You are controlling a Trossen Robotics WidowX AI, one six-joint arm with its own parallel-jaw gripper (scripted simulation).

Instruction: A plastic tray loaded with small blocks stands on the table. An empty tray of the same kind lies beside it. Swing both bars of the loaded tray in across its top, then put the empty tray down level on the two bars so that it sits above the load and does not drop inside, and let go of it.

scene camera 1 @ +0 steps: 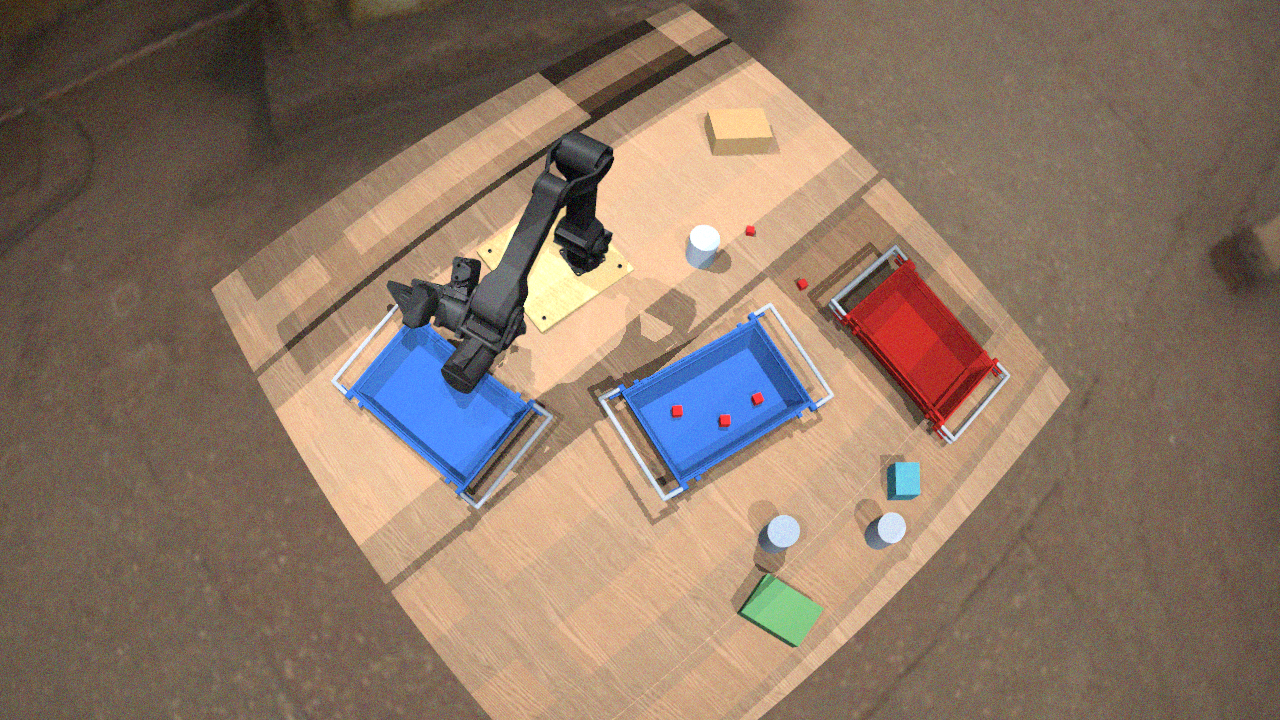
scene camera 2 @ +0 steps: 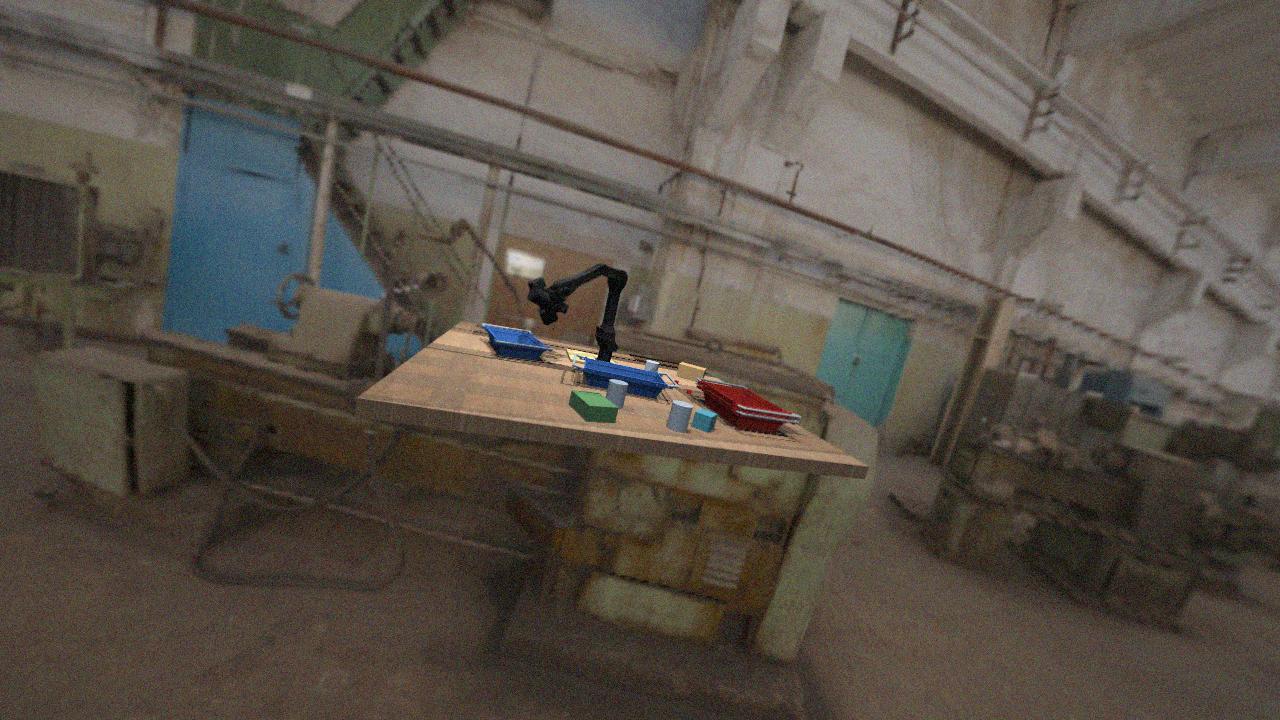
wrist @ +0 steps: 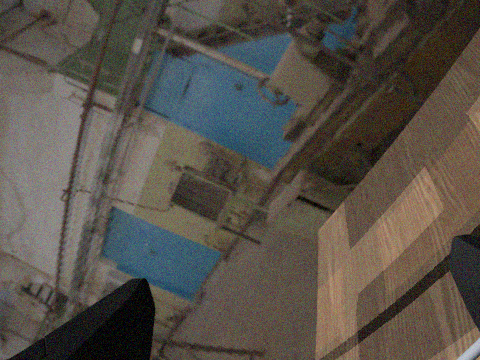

Labels:
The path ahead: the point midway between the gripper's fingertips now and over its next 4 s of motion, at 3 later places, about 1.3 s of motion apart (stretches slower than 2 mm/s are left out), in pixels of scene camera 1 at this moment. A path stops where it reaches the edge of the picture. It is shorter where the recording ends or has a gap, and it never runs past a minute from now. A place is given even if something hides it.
My gripper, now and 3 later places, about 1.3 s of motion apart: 400, 282; 628, 442; 642, 439; 672, 418

